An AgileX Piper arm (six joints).
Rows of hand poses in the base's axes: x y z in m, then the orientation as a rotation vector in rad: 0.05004 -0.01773 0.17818 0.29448 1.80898 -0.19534; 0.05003 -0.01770 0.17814 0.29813 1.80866 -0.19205; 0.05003 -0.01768 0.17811 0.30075 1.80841 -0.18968; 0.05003 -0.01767 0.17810 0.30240 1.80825 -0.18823; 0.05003 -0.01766 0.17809 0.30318 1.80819 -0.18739; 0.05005 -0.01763 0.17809 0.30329 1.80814 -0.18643; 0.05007 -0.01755 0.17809 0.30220 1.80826 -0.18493; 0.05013 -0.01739 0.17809 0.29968 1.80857 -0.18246; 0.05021 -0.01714 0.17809 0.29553 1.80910 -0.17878; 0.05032 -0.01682 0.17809 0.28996 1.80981 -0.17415; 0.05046 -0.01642 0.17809 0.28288 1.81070 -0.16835; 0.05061 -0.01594 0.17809 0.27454 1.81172 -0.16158; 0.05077 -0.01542 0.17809 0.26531 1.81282 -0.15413; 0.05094 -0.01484 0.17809 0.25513 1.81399 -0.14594; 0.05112 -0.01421 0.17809 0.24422 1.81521 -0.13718; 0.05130 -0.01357 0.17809 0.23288 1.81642 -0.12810; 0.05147 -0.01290 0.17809 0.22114 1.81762 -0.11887; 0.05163 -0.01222 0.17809 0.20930 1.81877 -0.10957; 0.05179 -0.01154 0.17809 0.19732 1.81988 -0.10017; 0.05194 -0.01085 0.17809 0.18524 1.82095 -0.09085; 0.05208 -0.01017 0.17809 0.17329 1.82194 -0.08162; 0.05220 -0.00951 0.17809 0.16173 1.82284 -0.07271; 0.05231 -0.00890 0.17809 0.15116 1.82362 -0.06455
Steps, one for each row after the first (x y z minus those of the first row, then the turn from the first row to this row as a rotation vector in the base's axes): -0.00001 0.00003 -0.00004 0.00410 -0.00083 -0.00078; -0.00001 0.00005 -0.00007 0.00705 -0.00144 -0.00133; -0.00001 0.00006 -0.00008 0.00888 -0.00182 -0.00171; -0.00001 0.00007 -0.00009 0.00985 -0.00201 -0.00180; 0.00001 0.00010 -0.00009 0.01054 -0.00221 -0.00137; 0.00003 0.00018 -0.00009 0.01098 -0.00233 0.00017; 0.00009 0.00034 -0.00009 0.01132 -0.00243 0.00322; 0.00017 0.00059 -0.00009 0.01164 -0.00249 0.00803; 0.00028 0.00091 -0.00009 0.01187 -0.00252 0.01433; 0.00042 0.00131 -0.00009 0.01209 -0.00253 0.02228; 0.00057 0.00179 -0.00009 0.01232 -0.00254 0.03162; 0.00073 0.00231 -0.00009 0.01255 -0.00254 0.04193; 0.00090 0.00289 -0.00009 0.01278 -0.00253 0.05329; 0.00108 0.00352 -0.00009 0.01301 -0.00251 0.06545; 0.00126 0.00416 -0.00009 0.01325 -0.00248 0.07807; 0.00143 0.00483 -0.00009 0.01337 -0.00243 0.09104; 0.00159 0.00551 -0.00009 0.01349 -0.00237 0.10412; 0.00175 0.00619 -0.00009 0.01361 -0.00231 0.11734; 0.00190 0.00688 -0.00009 0.01363 -0.00221 0.13058; 0.00204 0.00756 -0.00009 0.01365 -0.00212 0.14369; 0.00216 0.00822 -0.00009 0.01366 -0.00204 0.15636; 0.00227 0.00883 -0.00009 0.01368 -0.00196 0.16794
